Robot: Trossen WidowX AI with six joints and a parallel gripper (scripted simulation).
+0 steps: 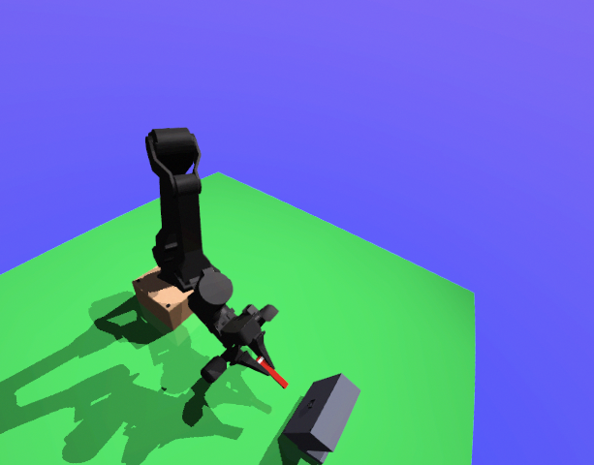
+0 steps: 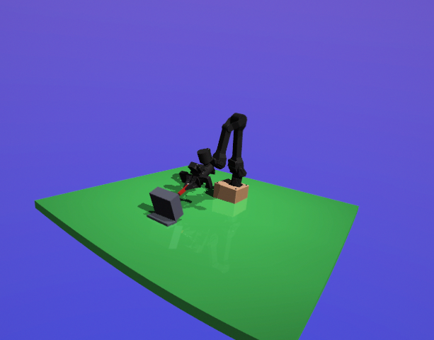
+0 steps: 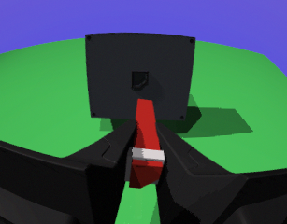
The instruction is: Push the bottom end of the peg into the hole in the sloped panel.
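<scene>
Now: gripper tip 120 mm short of the grey sloped panel, 40 mm above it and 20 mm to the left of it. Also, from my gripper tip: red peg (20 mm behind, 10 mm above); then thin grey foot (150 mm ahead, 110 mm below, 30 mm to the right).
</scene>
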